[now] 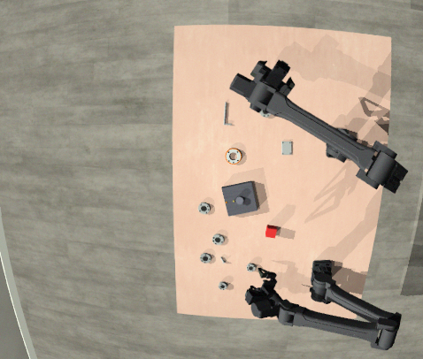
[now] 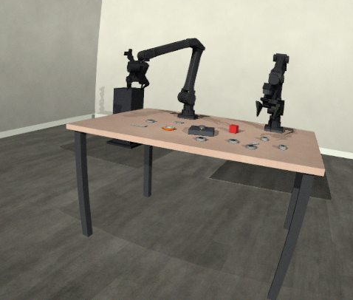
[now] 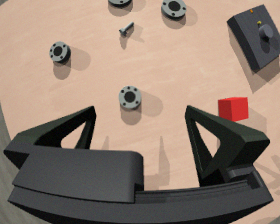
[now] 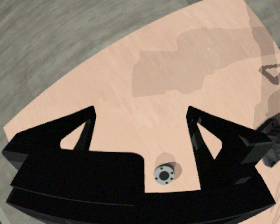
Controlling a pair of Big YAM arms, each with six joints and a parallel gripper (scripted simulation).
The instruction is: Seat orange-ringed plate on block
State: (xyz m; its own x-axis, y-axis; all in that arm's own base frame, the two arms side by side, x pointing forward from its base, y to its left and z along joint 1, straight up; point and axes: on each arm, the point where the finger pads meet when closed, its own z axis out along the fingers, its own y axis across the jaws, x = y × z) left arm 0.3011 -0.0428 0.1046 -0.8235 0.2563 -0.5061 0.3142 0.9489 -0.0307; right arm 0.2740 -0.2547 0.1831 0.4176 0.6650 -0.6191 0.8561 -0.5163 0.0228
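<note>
My right hand is 15 cm short of the dark block, 51 cm to the right of it and 17 cm above it. Round my right hand: grey square plate (6 cm behind, 29 cm to the left, 19 cm below); then red cube (2 cm behind, 64 cm to the left, 17 cm below).
</note>
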